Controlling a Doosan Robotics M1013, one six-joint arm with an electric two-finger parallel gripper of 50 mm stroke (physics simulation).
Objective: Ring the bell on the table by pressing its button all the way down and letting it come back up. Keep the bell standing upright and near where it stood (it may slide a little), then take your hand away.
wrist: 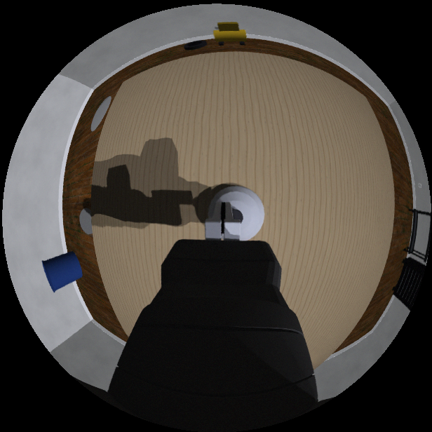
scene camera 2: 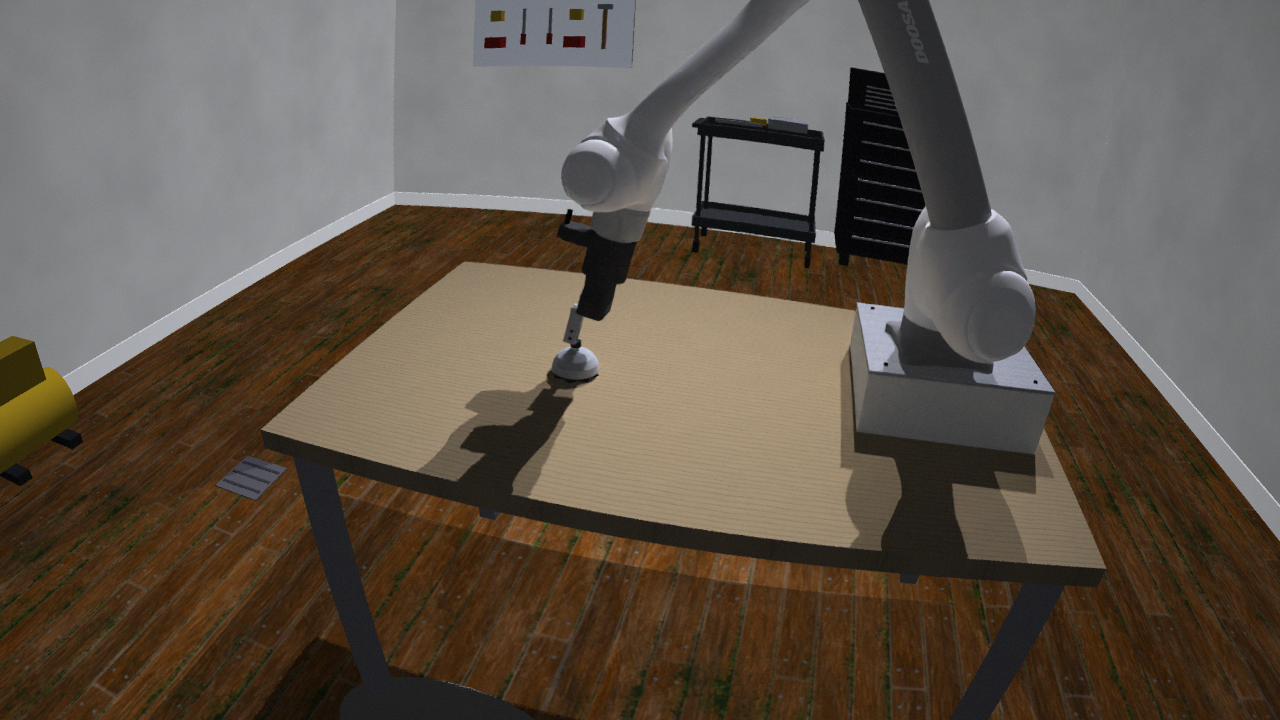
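Pixels of known places: gripper, fingertip midpoint: [scene camera 2: 569,342]; arm's base at its link origin: [scene camera 2: 937,348].
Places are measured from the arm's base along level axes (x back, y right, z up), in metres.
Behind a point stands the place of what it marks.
Observation:
A silvery dome-shaped bell [scene camera 2: 574,364] {x -0.646, y -0.042, z -0.081 m} [wrist: 251,214] stands upright on the wooden table [scene camera 2: 716,385] {x -0.402, y -0.006, z -0.113 m} [wrist: 310,150]. Its small dark button [scene camera 2: 575,343] [wrist: 239,215] is on top of the dome; the fingers partly hide it in the wrist view. My gripper [scene camera 2: 570,341] {x -0.658, y -0.022, z -0.049 m} [wrist: 222,211] is shut and empty. It points down at a tilt, with its fingertips right at the button, slightly to its left in both views. Whether the tips touch the button, and how far it is pressed, I cannot tell.
The robot's pale base block [scene camera 2: 948,407] {x -0.005, y -0.141, z -0.044 m} stands at the right end of the table. A black cart [scene camera 2: 760,134] and a black drawer cabinet [scene camera 2: 881,179] stand behind the table. A blue bin [wrist: 62,271] stands on the floor beyond the table edge.

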